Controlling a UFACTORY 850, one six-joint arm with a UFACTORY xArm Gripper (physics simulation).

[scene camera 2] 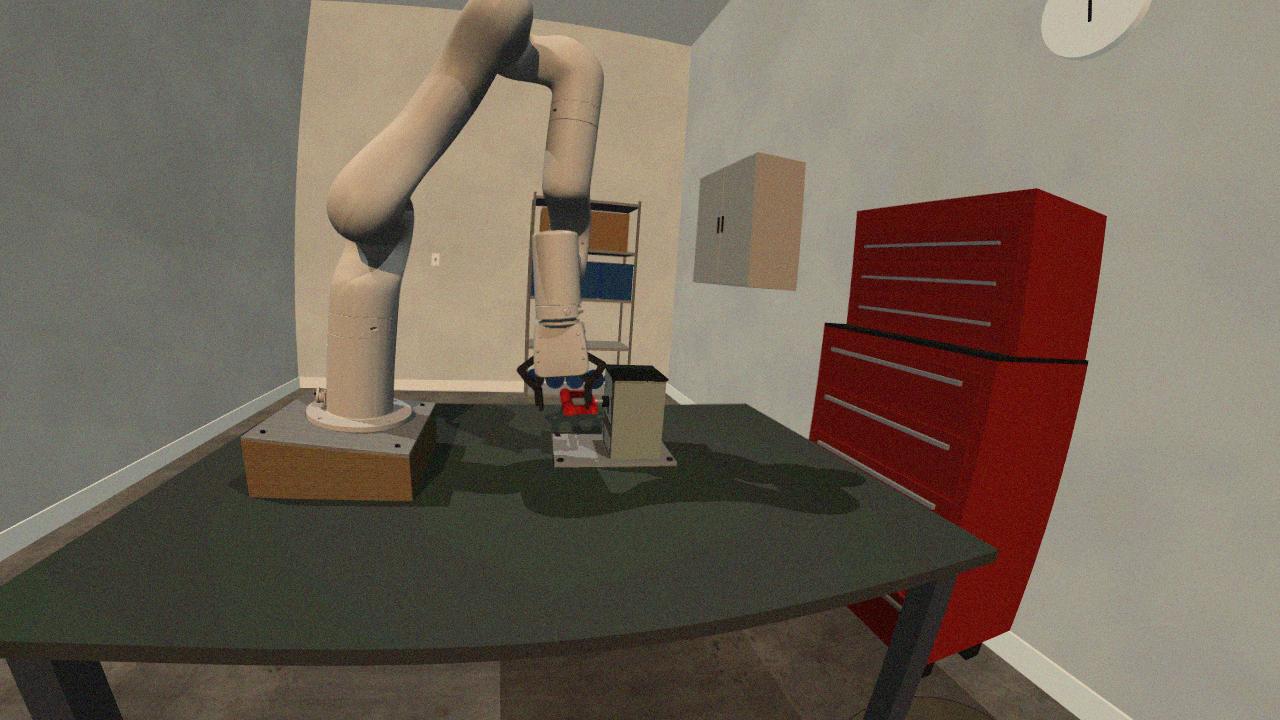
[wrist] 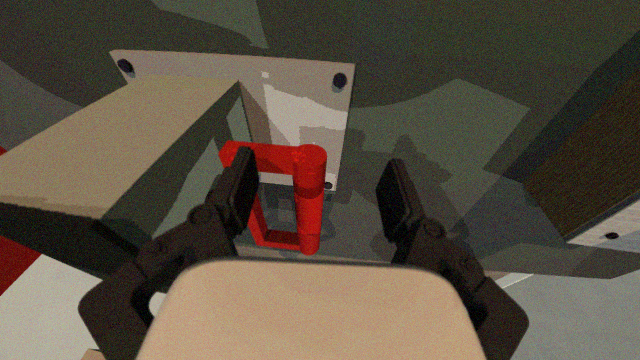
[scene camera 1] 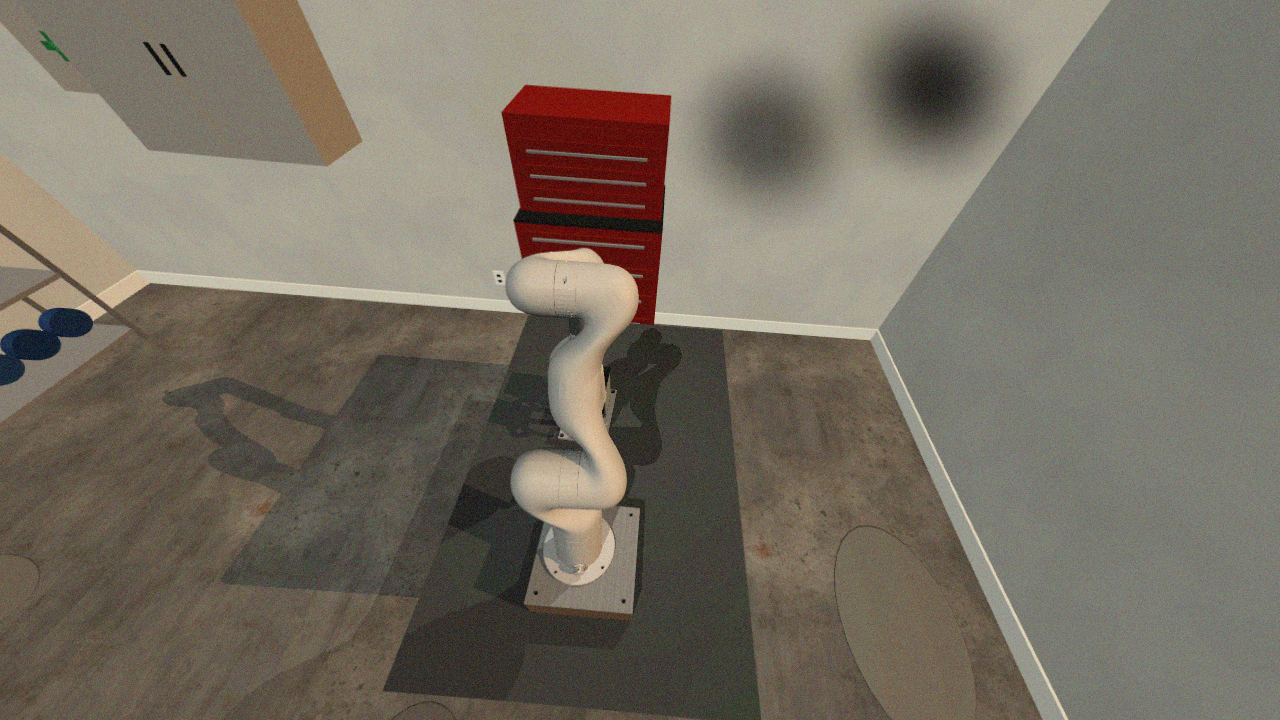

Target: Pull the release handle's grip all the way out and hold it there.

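Observation:
The red release handle (scene camera 2: 580, 407) (wrist: 310, 200) is a U-shaped frame with a round grip bar. It stands out from the side of a beige box (scene camera 2: 637, 416) (wrist: 125, 135) on a pale base plate (scene camera 2: 572, 452) (wrist: 300, 72). My gripper (scene camera 2: 563, 402) (wrist: 320, 169) points down at the handle and is open. The grip bar lies between its two dark fingers, with a visible gap on each side in the wrist view. The left finger in that view stands between the bar and the box and covers part of the handle's upper arm. In scene camera 1 my arm hides the handle.
The arm's base block (scene camera 1: 583, 595) (scene camera 2: 331, 470) stands on the dark green table (scene camera 1: 680, 626) (scene camera 2: 501, 573). A red tool cabinet (scene camera 1: 590, 161) (scene camera 2: 930, 277) stands beyond the table, with a grey wall cabinet (scene camera 2: 733, 223) and a shelf rack farther back.

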